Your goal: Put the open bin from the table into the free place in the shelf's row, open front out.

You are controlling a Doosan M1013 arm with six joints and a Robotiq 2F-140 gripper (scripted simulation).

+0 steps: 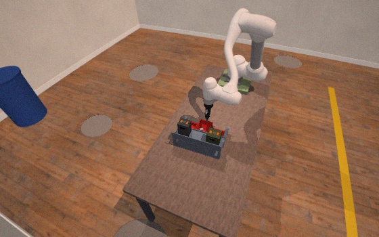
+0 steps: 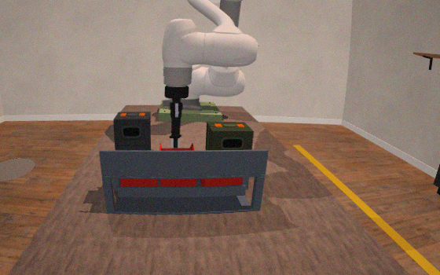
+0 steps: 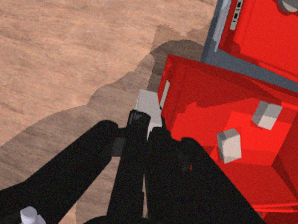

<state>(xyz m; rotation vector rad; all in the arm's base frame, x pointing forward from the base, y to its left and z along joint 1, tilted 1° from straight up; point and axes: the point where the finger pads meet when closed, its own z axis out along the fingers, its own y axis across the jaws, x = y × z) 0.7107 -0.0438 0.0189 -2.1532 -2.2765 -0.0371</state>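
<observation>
Right now my hand is 18 cm short of the shelf floor, 6 cm above it and 1 cm to the right of it. From my hand the other things lie so: shelf back board 31 cm ahead, 7 cm above, 2 cm to the left; then dark green box 23 cm ahead, 13 cm to the left, 9 cm above; then black box 24 cm ahead, 10 cm to the right, 10 cm above.
</observation>
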